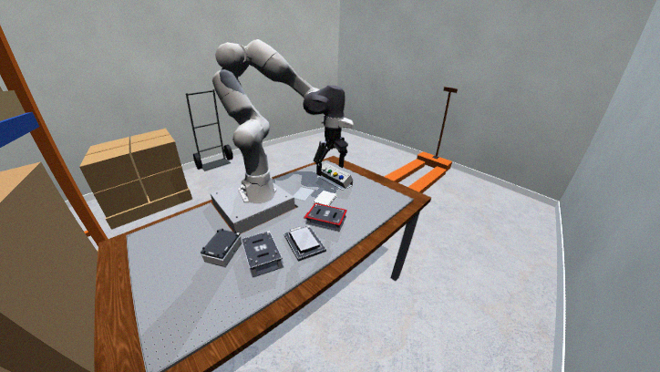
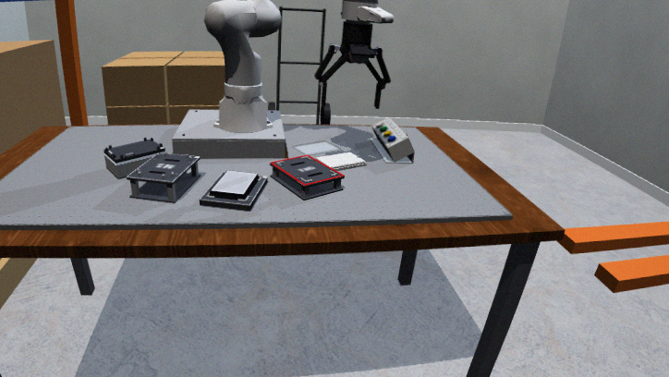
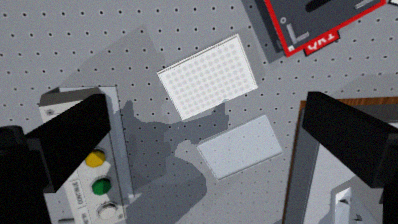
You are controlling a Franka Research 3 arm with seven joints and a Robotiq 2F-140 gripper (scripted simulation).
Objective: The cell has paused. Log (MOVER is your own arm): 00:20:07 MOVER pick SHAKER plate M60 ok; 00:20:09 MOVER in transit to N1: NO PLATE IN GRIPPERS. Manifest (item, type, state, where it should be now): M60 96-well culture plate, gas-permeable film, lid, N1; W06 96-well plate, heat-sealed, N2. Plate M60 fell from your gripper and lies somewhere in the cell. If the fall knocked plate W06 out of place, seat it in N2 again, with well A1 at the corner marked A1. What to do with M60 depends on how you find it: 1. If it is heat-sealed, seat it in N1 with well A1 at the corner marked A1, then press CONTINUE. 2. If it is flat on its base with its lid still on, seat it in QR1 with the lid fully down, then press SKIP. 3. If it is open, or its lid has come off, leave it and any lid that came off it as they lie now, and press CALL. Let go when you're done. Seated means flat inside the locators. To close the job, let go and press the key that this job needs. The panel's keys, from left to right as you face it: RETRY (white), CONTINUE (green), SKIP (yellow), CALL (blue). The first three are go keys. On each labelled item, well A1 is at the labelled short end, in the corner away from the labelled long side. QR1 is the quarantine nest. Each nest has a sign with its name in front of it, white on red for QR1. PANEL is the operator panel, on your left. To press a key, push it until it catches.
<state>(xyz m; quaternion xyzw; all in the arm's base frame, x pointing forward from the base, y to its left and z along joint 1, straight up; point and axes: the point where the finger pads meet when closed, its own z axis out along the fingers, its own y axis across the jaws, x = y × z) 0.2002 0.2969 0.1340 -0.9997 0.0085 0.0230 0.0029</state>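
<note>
The blue call key lies 150 mm to the left of my hand, 120 mm below it and 60 mm behind it. Also, from my hand: yellow skip key (150 mm to the left, 120 mm below, 120 mm behind); then clear lid (190 mm below, 150 mm behind, 70 mm to the right); then white-topped plate (180 mm below, 20 mm behind, 10 mm to the right).
</note>
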